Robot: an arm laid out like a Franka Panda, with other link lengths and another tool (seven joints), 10 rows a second.
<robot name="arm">
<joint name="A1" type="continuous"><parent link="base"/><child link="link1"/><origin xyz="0.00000 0.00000 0.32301" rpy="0.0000 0.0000 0.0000"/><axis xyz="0 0 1"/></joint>
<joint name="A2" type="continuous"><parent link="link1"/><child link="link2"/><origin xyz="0.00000 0.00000 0.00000" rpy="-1.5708 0.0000 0.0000"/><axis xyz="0 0 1"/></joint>
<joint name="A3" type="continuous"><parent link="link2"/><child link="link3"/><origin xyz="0.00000 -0.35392 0.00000" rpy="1.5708 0.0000 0.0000"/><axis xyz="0 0 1"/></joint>
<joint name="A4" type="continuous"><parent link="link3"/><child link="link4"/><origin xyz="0.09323 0.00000 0.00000" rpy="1.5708 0.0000 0.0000"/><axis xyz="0 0 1"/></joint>
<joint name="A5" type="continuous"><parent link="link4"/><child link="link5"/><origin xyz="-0.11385 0.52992 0.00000" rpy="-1.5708 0.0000 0.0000"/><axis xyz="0 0 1"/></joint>
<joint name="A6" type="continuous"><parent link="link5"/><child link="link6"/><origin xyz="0.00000 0.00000 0.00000" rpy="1.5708 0.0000 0.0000"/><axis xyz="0 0 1"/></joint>
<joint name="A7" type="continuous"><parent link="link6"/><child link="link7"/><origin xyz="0.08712 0.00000 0.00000" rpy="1.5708 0.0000 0.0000"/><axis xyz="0 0 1"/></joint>
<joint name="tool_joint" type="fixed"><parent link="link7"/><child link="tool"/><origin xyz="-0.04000 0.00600 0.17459" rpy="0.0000 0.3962 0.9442"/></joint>
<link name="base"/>
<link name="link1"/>
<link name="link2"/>
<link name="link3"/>
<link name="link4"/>
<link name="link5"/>
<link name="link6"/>
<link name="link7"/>
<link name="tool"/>
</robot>
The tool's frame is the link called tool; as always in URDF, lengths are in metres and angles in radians. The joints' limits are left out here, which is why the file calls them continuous.
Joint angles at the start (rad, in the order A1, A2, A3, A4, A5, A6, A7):
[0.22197 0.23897 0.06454 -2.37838 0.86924 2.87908 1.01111]
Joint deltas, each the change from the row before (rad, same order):
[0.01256 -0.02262 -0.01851 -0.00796 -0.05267 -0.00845 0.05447]
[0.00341 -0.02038 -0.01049 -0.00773 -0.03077 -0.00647 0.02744]
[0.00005 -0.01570 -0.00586 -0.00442 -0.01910 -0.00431 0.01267]
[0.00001 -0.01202 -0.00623 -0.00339 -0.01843 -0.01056 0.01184]
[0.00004 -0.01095 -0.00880 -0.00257 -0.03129 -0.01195 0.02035]
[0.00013 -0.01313 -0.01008 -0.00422 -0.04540 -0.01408 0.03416]
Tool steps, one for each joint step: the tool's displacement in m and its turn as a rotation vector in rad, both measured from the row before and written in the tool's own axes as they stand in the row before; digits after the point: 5 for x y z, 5 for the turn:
[-0.00054 -0.00171 -0.01074 0.00697 0.00439 0.00700]
[0.00105 -0.00258 -0.00936 0.00629 -0.00064 0.00320]
[0.00047 -0.00250 -0.00794 0.00663 -0.00347 -0.00075]
[0.00117 -0.00183 -0.00543 0.00051 0.00181 -0.00240]
[0.00155 -0.00304 -0.00501 0.00291 0.00631 -0.00293]
[0.00221 -0.00306 -0.00532 0.00379 0.01114 -0.00088]

